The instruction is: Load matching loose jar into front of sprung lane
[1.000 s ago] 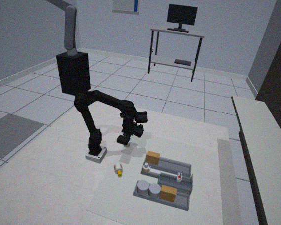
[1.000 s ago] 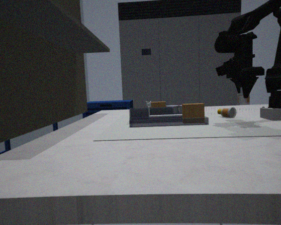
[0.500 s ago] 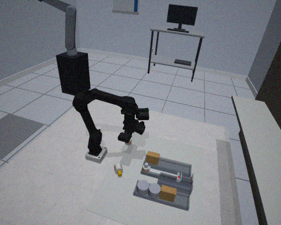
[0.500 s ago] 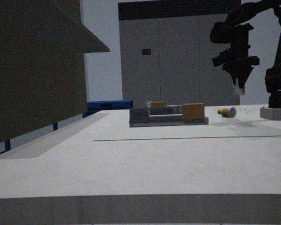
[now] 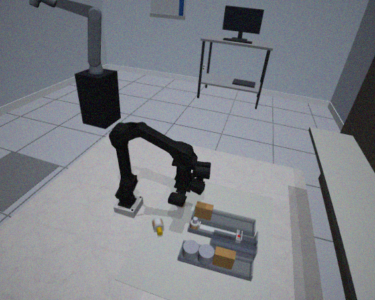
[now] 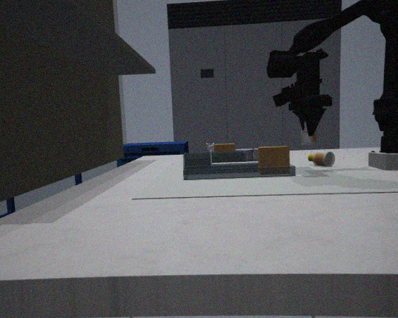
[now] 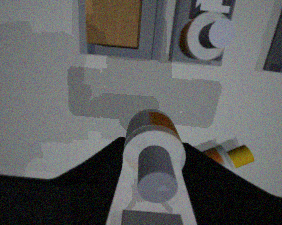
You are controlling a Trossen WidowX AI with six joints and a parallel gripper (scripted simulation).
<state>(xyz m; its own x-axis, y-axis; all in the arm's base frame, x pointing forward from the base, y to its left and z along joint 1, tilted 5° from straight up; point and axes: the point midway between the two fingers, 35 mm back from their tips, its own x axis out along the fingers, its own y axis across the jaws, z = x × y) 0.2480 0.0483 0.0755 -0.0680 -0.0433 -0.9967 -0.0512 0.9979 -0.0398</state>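
Now: the sprung lane 230 mm ahead of my gripper tip, 80 mm below it and 50 mm to the right of it. From my gripper tip the other things lie so: shelf unit (590 mm ahead, 270 mm above, 20 mm to the right); then red mark (270 mm ahead, 60 mm to the right, 30 mm below).
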